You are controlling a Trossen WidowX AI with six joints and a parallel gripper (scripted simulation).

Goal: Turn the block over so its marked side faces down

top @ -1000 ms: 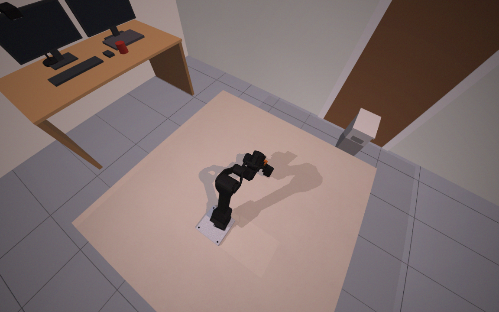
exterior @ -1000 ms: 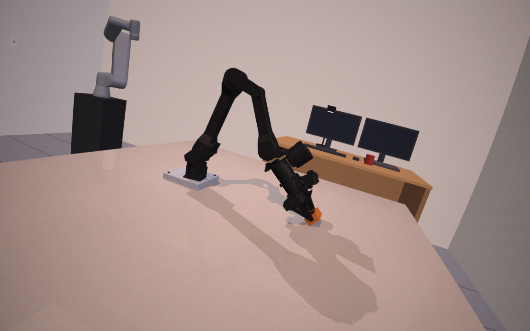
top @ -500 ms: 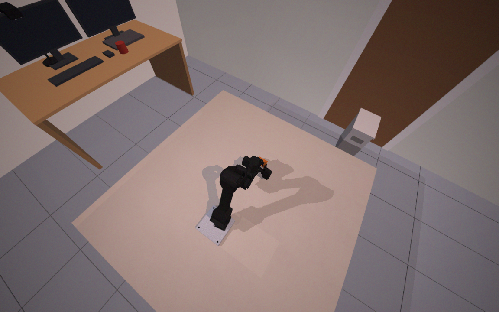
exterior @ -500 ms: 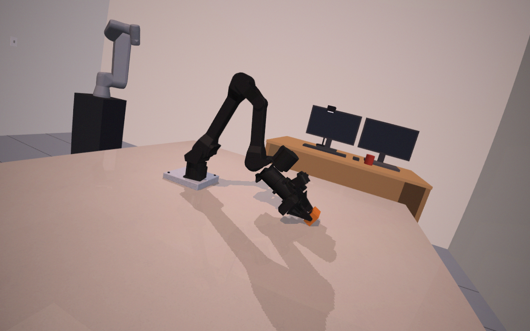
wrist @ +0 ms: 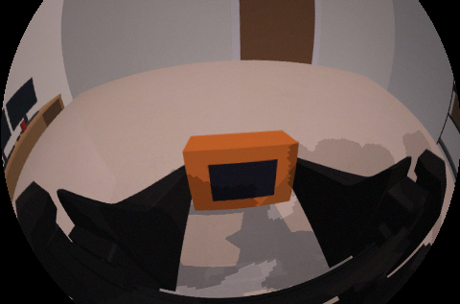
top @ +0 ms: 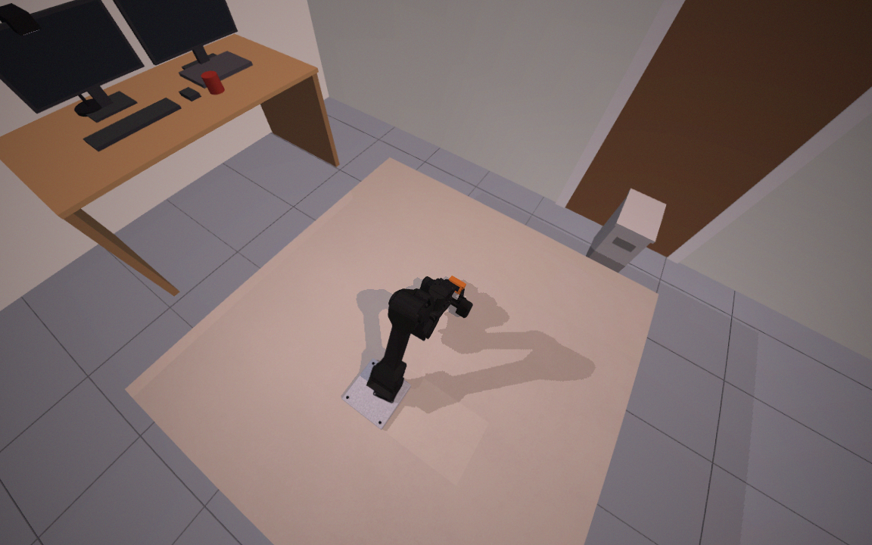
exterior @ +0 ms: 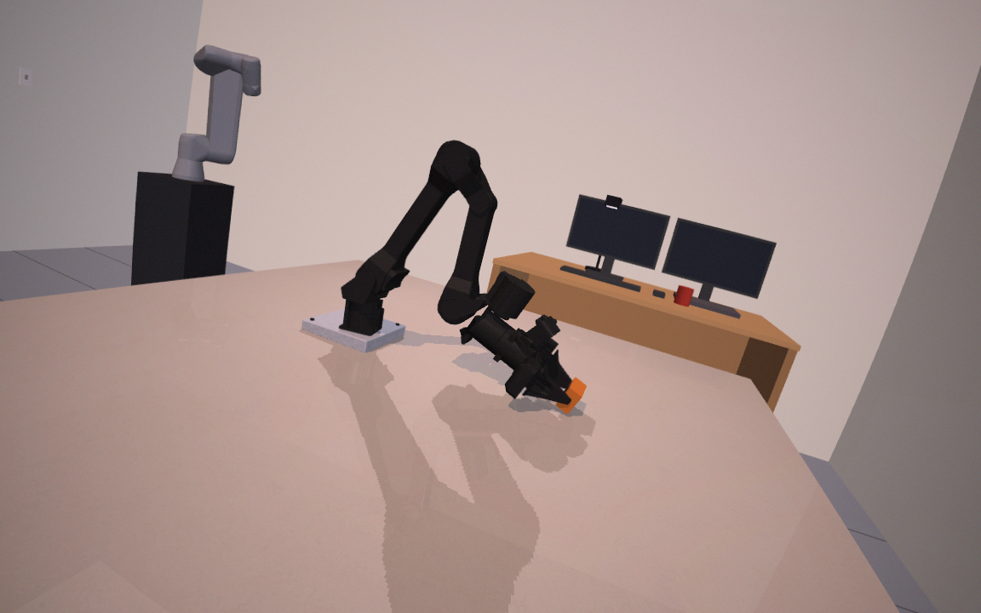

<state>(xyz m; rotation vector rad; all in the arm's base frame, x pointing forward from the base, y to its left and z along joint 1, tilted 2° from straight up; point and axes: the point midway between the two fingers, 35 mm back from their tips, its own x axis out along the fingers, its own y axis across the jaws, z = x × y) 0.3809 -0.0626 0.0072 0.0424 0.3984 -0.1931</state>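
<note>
The orange block lies 1 cm behind my gripper tip.
</note>
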